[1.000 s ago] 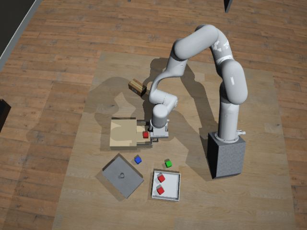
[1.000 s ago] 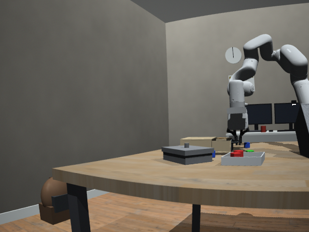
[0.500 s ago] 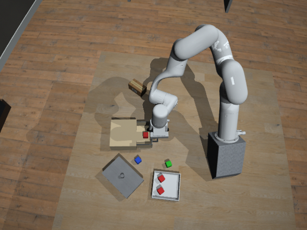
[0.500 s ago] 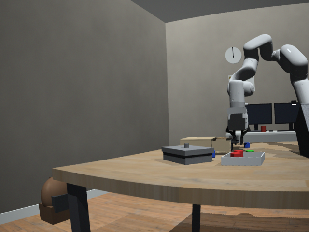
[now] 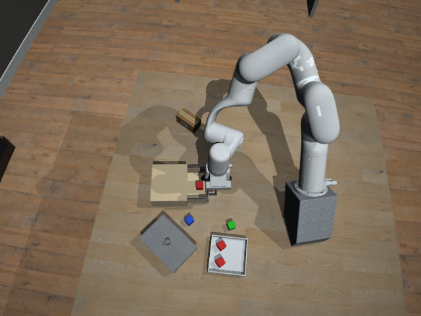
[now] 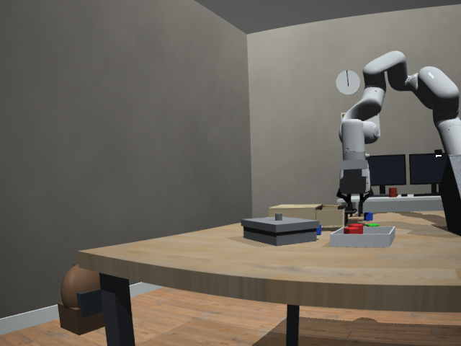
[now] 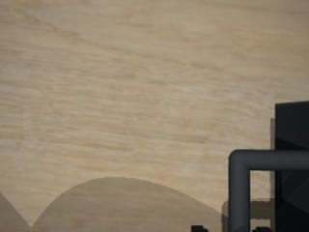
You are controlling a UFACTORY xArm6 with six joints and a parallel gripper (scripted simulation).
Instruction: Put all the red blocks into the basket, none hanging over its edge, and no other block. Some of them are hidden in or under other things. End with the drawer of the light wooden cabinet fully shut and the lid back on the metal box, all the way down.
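Now: hand 80 mm short of the drawer and 20 mm above it. From my hand the other things lie so: light wooden cabinet: 140 mm ahead, 20 mm below; white basket: 290 mm to the left, 50 mm below, 50 mm behind; green block: 170 mm to the left, 60 mm behind, 40 mm below.
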